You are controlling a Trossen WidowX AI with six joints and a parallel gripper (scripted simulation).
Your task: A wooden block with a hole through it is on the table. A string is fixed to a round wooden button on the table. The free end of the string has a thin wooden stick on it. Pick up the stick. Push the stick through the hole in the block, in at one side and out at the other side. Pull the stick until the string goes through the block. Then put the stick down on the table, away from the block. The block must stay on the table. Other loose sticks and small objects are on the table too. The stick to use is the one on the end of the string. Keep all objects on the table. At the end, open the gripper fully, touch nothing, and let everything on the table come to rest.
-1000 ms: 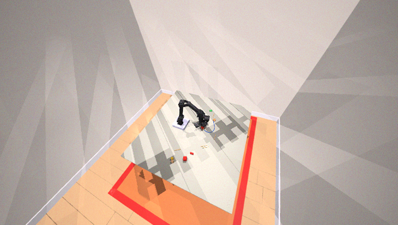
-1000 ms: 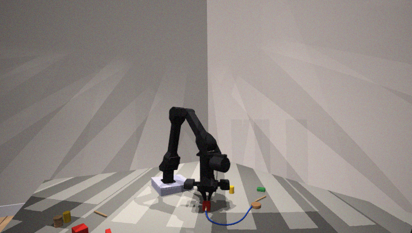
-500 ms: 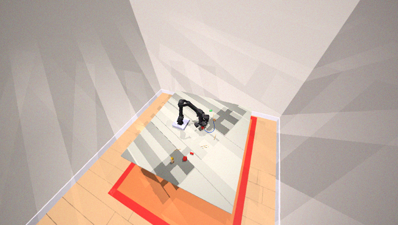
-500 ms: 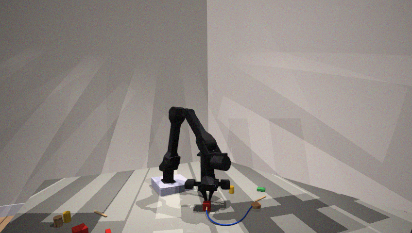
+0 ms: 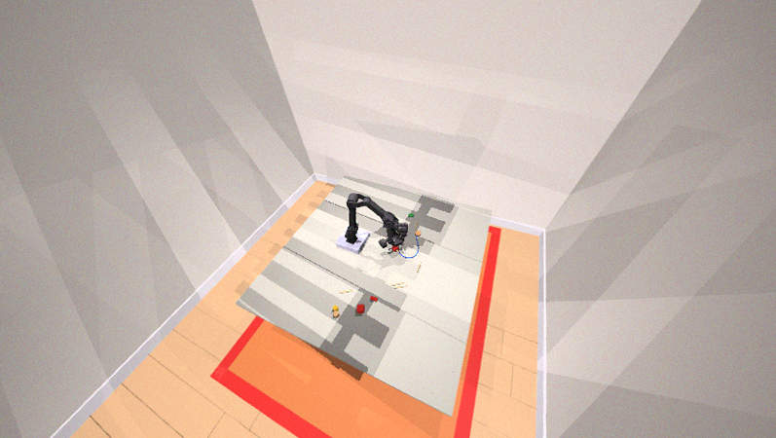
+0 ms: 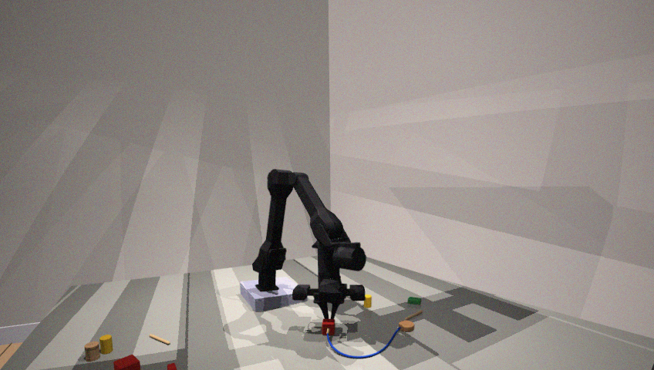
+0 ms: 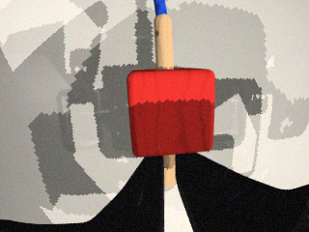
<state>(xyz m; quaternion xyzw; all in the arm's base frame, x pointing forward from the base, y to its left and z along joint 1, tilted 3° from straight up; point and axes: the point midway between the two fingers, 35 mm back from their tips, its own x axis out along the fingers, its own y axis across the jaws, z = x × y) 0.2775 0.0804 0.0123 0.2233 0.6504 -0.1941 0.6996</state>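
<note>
My gripper tip is now 2 cm short of the red block and 1 cm to the left of it. Round my gripper tip: yellow cylinder: 17 cm to the left, 6 cm behind, 1 cm above; round wooden button: 17 cm to the left, 11 cm ahead; green block: 31 cm to the left.
</note>
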